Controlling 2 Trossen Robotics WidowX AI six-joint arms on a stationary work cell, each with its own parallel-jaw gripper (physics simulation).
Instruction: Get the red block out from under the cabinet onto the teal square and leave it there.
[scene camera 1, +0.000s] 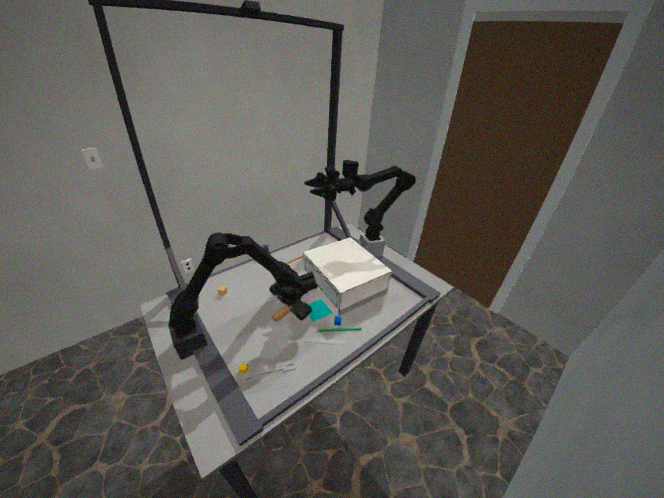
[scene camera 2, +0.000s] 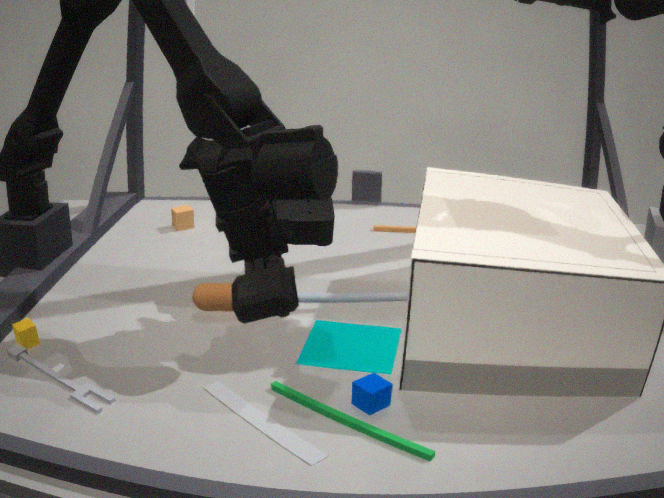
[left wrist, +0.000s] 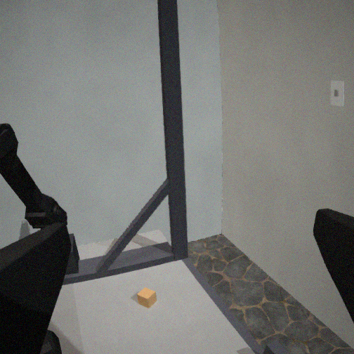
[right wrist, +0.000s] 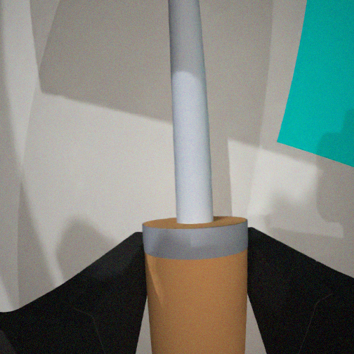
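Pixels of known places: left gripper, fingertip midpoint: (scene camera 1: 307, 187); right gripper, fingertip midpoint: (scene camera 1: 291, 306); left arm's base, origin of the base link: (scene camera 1: 372, 237); right arm's base, origin of the base link: (scene camera 1: 185, 328) (scene camera 2: 28, 212).
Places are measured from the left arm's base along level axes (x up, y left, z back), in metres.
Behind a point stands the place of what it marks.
The white cabinet (scene camera 1: 348, 265) @(x 0.022, y 0.216, z -0.226 m) (scene camera 2: 525, 321) @(x -0.030, y 0.340, z -0.211 m) stands on the table. The red block does not show in any view. The teal square (scene camera 1: 320, 309) @(x -0.113, y 0.310, z -0.378 m) (scene camera 2: 348, 345) @(x -0.113, y 0.308, z -0.394 m) (right wrist: 325, 85) lies flat beside the cabinet's left side. My right gripper (scene camera 2: 263, 295) @(x -0.108, y 0.267, z -0.492 m) (right wrist: 194, 241) is shut on the orange handle of a grey-shafted tool (scene camera 1: 281, 313) @(x -0.081, y 0.316, z -0.543 m) (scene camera 2: 212, 296) @(x -0.085, y 0.326, z -0.550 m) (right wrist: 197, 315). The shaft runs to the right past the back of the teal square, and its far end is hidden by the cabinet. My left gripper (scene camera 1: 312, 187) @(x 0.311, y 0.010, z -0.358 m) (left wrist: 194, 230) is open, empty and high above the table's back.
A blue block (scene camera 1: 337, 320) @(x -0.088, y 0.406, z -0.338 m) (scene camera 2: 371, 394) @(x -0.089, y 0.415, z -0.327 m) lies in front of the teal square, near a green stick (scene camera 1: 338, 329) @(x -0.108, y 0.435, z -0.343 m) (scene camera 2: 351, 420) @(x -0.106, y 0.437, z -0.335 m) and a pale flat strip (scene camera 2: 265, 423) @(x -0.112, y 0.470, z -0.402 m). A yellow block (scene camera 2: 25, 333) @(x -0.093, y 0.514, z -0.701 m) and grey fork (scene camera 2: 58, 375) @(x -0.108, y 0.534, z -0.619 m) are front left; an orange block (scene camera 2: 182, 217) @(x -0.092, y 0.112, z -0.760 m) (left wrist: 147, 297) is back left.
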